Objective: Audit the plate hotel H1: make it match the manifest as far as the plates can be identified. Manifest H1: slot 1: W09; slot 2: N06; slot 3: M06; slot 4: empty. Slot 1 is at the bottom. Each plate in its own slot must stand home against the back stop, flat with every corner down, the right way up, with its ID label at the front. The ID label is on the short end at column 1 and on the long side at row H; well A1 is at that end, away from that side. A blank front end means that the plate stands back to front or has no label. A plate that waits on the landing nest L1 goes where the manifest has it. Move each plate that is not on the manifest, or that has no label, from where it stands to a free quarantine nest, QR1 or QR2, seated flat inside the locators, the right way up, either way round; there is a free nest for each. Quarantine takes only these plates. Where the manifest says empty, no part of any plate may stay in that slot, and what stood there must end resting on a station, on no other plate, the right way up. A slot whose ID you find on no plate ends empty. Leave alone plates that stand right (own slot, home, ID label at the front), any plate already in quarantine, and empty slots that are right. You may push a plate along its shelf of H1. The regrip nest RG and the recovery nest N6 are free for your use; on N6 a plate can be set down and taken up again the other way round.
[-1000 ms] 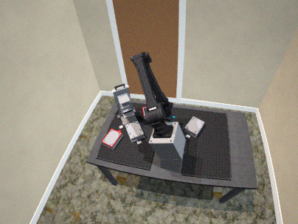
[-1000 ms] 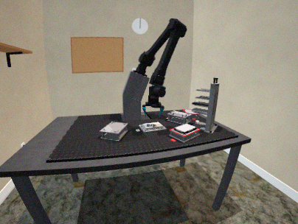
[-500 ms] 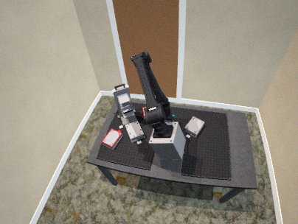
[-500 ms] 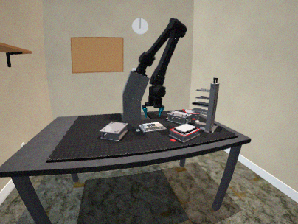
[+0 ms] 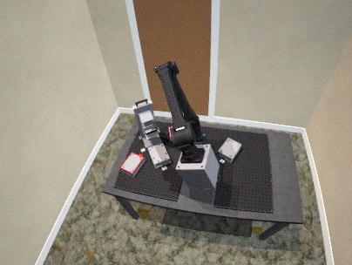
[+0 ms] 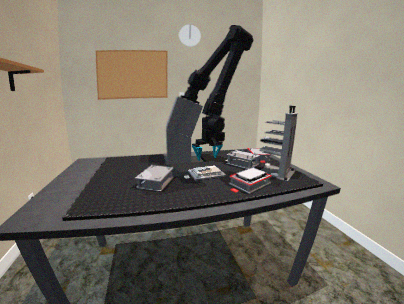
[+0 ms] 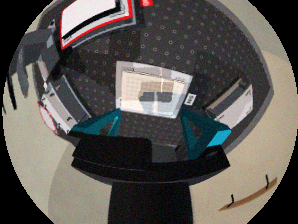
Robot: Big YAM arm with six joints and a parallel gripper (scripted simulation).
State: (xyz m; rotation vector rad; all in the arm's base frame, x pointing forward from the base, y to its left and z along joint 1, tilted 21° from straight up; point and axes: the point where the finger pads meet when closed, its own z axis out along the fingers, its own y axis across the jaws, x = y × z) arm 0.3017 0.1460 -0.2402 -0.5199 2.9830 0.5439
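My hand is 70 mm above the white well plate.
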